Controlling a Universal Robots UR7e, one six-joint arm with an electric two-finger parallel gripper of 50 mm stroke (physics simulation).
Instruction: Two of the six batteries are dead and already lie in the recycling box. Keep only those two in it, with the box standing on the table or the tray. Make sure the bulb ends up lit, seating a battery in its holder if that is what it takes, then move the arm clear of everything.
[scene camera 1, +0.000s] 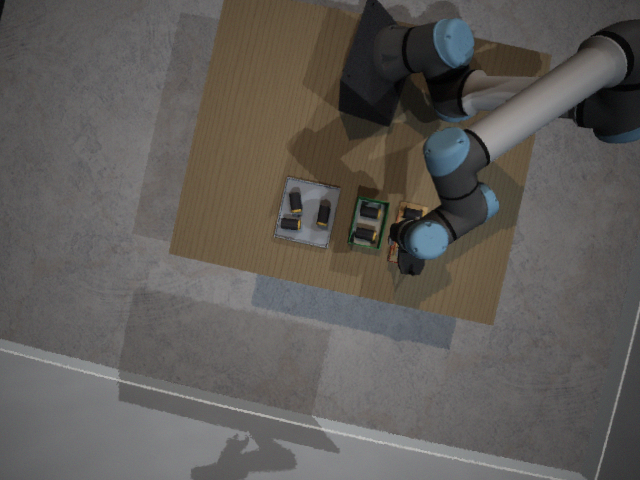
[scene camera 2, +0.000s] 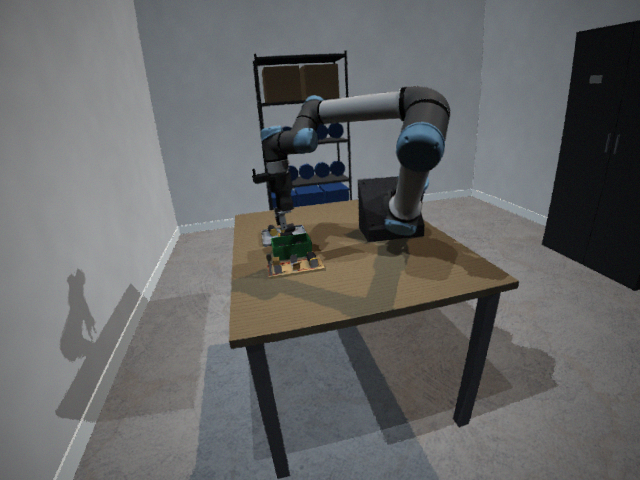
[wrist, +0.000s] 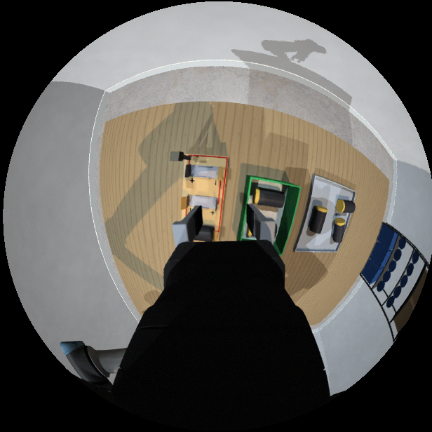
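Pixels of known places: gripper, fingertip midpoint: (scene camera 2: 282, 227); arm's base, origin of the base link: (scene camera 1: 390, 54).
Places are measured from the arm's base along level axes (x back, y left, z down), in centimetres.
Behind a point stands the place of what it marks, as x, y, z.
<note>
The green recycling box (scene camera 1: 385, 225) {-48.4, 12.9, 7.1} (scene camera 2: 292, 248) {-48.8, 13.1, 8.2} (wrist: 290, 215) stands on the table with two dark batteries, one (scene camera 1: 370, 211) {-45.1, 7.7, 9.0} (wrist: 270, 197) clear to see and the other (scene camera 1: 365, 234) {-52.6, 8.2, 9.0} partly behind a finger in the wrist view. The wooden holder board (wrist: 202, 186) beside it has a dark battery (scene camera 1: 412, 212) {-42.0, 20.5, 8.1} (wrist: 204, 233) in one end holder; the middle cradle (wrist: 202, 202) and far cradle (wrist: 204, 171) are empty. I cannot make out a lit bulb. My gripper (scene camera 2: 282, 225) {-51.8, 16.9, -2.4} (wrist: 223, 213) is open and empty, above the board and box; the wrist hides its fingertips in scene camera 1.
A grey tray (scene camera 1: 310, 238) {-58.7, -8.6, 12.3} (wrist: 326, 192) beyond the box holds three dark batteries with yellow ends. A small dark block (wrist: 176, 156) sits at the board's far corner. The arm's black base (scene camera 1: 369, 77) {-9.8, -4.0, -3.6} (scene camera 2: 377, 206) {-9.9, -0.8, -0.3} stands on the table (scene camera 1: 232, 129) {-30.7, -43.5, 12.7} (scene camera 2: 361, 289) {-29.7, 41.6, 12.7}.
</note>
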